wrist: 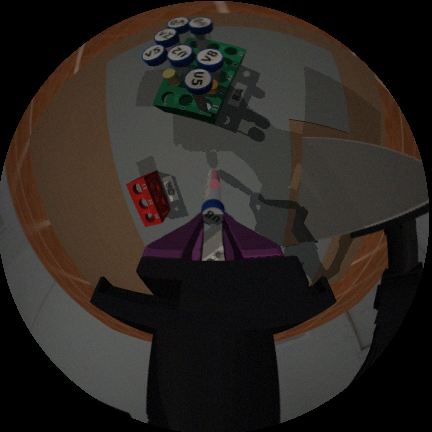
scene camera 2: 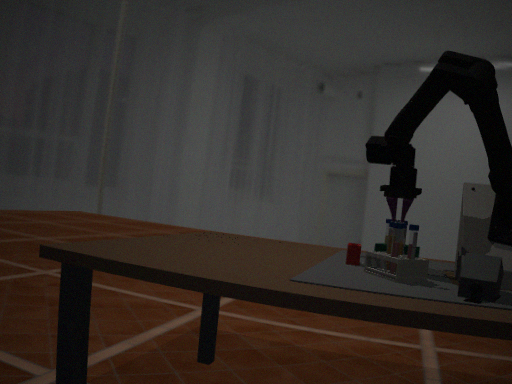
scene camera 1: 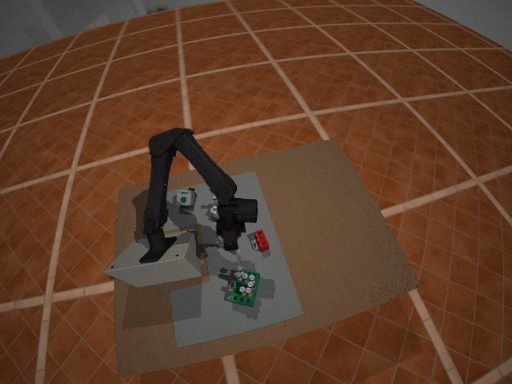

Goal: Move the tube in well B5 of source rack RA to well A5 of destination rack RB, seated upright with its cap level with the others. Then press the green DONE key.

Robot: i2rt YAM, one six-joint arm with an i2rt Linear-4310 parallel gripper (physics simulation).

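Places are measured from the arm's base along level axes (x ahead, y left, z up), in metres.
Pixels of known places: gripper, between the fingertips: (wrist: pixel 212 217); arm's base, origin of its link: (wrist: pixel 398 216) (scene camera 2: pixel 505 214) (scene camera 1: pixel 160 249).
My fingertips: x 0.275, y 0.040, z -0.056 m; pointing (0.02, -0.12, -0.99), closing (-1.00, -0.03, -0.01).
Observation:
For each thing: its top centre in the pictures, then the offset to it from my fingertips. "spot": a spot on its surface instead. Level surfaces: height alone.
- blue-capped tube, a spot on its surface: (wrist: pixel 213 207) spot: dy -0.015, dx -0.001, dz +0.010 m
- tube's pink lower end, a spot on its surface: (scene camera 1: pixel 237 252) spot: dy -0.030, dx +0.002, dz -0.077 m
- Green source rack RA, a spot on its surface: (wrist: pixel 185 112) (scene camera 2: pixel 387 252) spot: dy -0.115, dx +0.040, dz -0.085 m
- white rack, centre of its top: (scene camera 2: pixel 396 255) dy +0.163, dx -0.034, dz -0.065 m
- green DONE key, a spot on its surface: (scene camera 1: pixel 183 199) spot: dy +0.238, dx -0.229, dz -0.045 m
- small red block with holes, centre of its top: (wrist: pixel 143 203) (scene camera 2: pixel 354 244) (scene camera 1: pixel 261 238) dy +0.015, dx +0.107, dz -0.065 m
- grey mat, height of its surface: dz -0.115 m
- brown table, height of its surface: dz -0.117 m
My gripper (scene camera 2: pixel 399 220) (wrist: pixel 212 217) is shut on a blue-capped tube (wrist: pixel 213 207) with pink contents. The tube's pink lower end (scene camera 1: pixel 237 252) sticks out below the gripper in scene camera 1. The tube is above the mat, between the racks. Green source rack RA (scene camera 1: pixel 255 287) (scene camera 2: pixel 381 247) (wrist: pixel 185 112) holds several blue-capped tubes. A white rack (scene camera 2: pixel 412 270) with several blue-capped tubes stands in front of the gripper in scene camera 2; the arm mostly hides it in scene camera 1. Its wells cannot be read. The green DONE key (scene camera 1: pixel 183 199) is on a small pale box.
A small red block with holes (scene camera 1: pixel 261 240) (scene camera 2: pixel 353 254) (wrist: pixel 146 200) stands on the grey mat (scene camera 1: pixel 195 330), between the green rack and the arm. The pale arm base (scene camera 1: pixel 155 272) (wrist: pixel 350 185) stands beside the mat. The brown table (scene camera 1: pixel 330 200) extends past the mat.

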